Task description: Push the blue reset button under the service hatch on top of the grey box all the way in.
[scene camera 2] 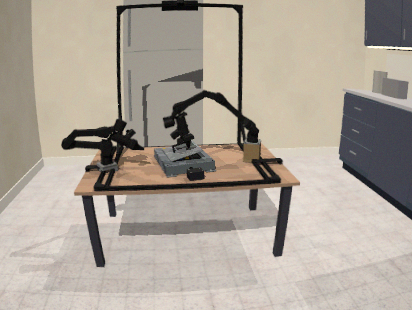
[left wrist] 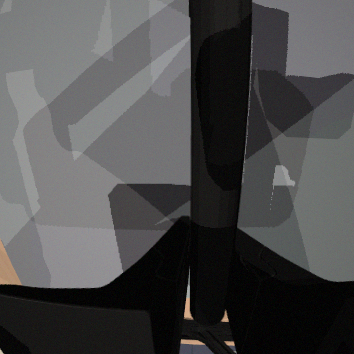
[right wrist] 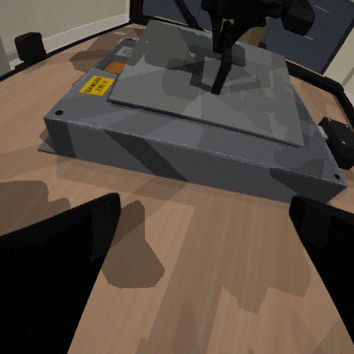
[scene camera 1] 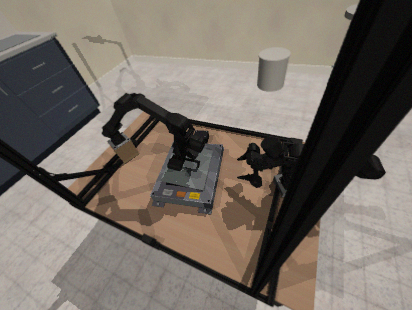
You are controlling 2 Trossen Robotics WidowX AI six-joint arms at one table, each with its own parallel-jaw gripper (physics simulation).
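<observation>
The grey box [scene camera 1: 216, 172] [scene camera 2: 202, 165] [right wrist: 150, 156] lies on the table. Its flat grey service hatch [scene camera 1: 175, 177] [scene camera 2: 181, 155] [left wrist: 125, 125] [right wrist: 260, 120] is tilted up along one edge, with a dark gap under it in scene camera 2. My left gripper [scene camera 1: 184, 161] [scene camera 2: 184, 144] [left wrist: 199, 223] is over the hatch, shut on its black bar handle [left wrist: 220, 125] [right wrist: 224, 75]. My right gripper [scene camera 1: 243, 168] [scene camera 2: 138, 140] [right wrist: 206, 203] is open and empty, beside the box and apart from it. The blue reset button does not show; the hatch covers the area beneath it.
A small black block [scene camera 2: 195, 173] [right wrist: 340, 142] stands against one side of the box. White, orange and yellow labels [scene camera 1: 194, 195] [right wrist: 97, 86] lie along one end of its top. A black frame [scene camera 1: 200, 256] [scene camera 2: 190, 186] runs along the table edges. A tan block [scene camera 1: 126, 151] [scene camera 2: 252, 151] is at the left arm's base.
</observation>
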